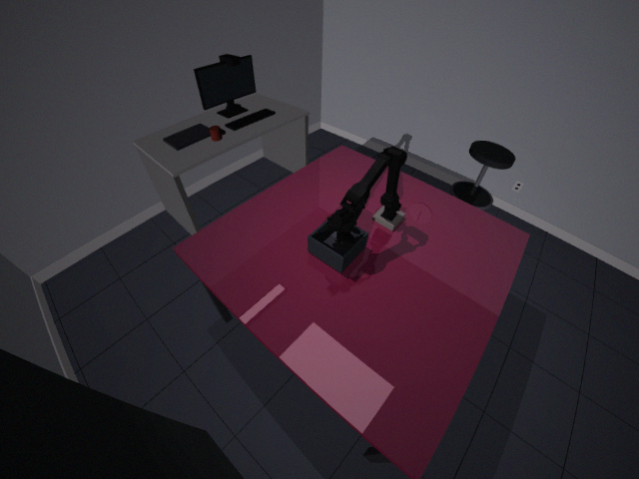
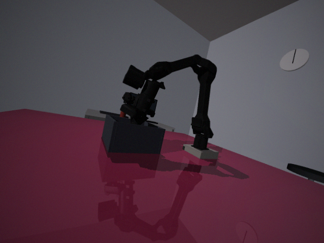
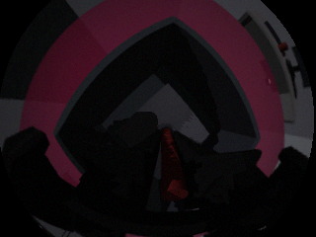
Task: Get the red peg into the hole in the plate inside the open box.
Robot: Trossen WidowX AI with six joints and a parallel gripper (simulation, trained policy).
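Right now the red peg is 1 cm to the left of my gripper tip and 3 cm above it. Also, from my gripper tip: dark box (3 cm below); grey plate (2 cm below).
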